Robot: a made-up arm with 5 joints.
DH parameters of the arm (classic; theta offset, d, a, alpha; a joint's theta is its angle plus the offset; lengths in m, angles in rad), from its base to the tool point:
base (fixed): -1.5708 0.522 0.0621 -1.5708
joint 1: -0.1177 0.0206 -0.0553 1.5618
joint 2: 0 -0.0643 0.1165 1.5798
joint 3: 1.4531 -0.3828 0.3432 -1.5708
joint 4: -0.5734 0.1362 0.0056 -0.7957
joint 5: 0 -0.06 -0.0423 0.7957
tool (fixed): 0.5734 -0.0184 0 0
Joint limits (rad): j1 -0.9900..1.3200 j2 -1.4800..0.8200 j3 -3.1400..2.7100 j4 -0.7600..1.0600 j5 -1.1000..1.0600
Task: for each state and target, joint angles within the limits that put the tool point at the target. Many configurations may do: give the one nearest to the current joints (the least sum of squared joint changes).
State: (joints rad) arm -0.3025 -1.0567 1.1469 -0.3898 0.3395
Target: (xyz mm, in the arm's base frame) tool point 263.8 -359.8 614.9
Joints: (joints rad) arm -0.3086 -1.3958 1.3112 -0.6562 0.3018
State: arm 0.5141 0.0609 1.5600 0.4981 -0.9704
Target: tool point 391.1 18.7 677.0
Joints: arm 0.5747 -0.2062 0.9327 0.6708 -0.3106
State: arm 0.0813 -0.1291 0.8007 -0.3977 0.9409
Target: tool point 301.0 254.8 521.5
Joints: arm -0.0295 0.3248 0.9317 -0.1983 1.0592
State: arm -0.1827 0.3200 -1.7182 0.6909 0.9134
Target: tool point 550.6 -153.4 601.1
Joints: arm -0.3482 0.6788 -1.4842 0.9737 1.0534
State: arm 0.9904 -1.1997 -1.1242 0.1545 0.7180
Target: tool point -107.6 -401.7 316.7
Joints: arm 1.2426 -1.2692 -0.6377 0.1676 0.8331
